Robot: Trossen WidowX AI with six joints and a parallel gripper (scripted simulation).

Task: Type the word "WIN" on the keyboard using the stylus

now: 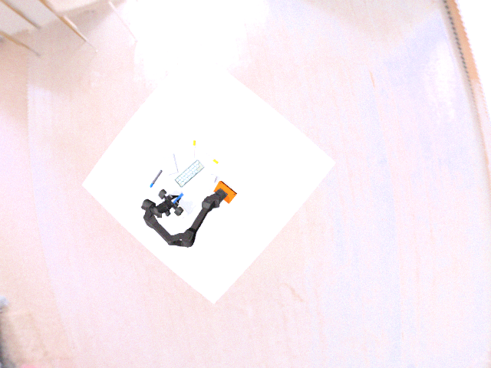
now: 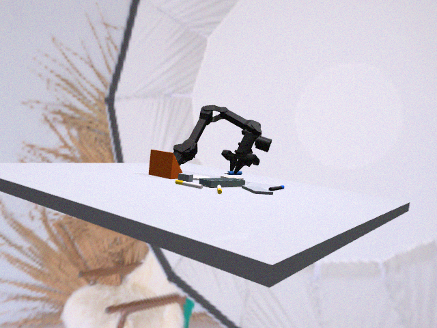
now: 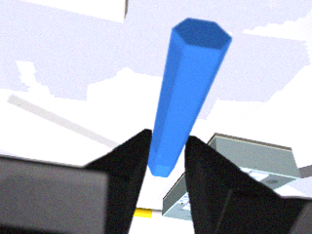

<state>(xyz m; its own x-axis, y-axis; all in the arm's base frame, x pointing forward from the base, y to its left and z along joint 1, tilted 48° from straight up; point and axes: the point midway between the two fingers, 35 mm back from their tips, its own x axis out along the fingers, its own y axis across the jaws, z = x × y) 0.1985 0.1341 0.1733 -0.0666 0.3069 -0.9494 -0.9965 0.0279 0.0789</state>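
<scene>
Now: gripper tip 19 cm to the left of the W key, 3 cm short of it and 3 cm above it. Also, from my gripper tip: flat grey block (20 cm ahead, 11 cm to the right, 4 cm below); then blue stylus (2 cm to the right).
</scene>
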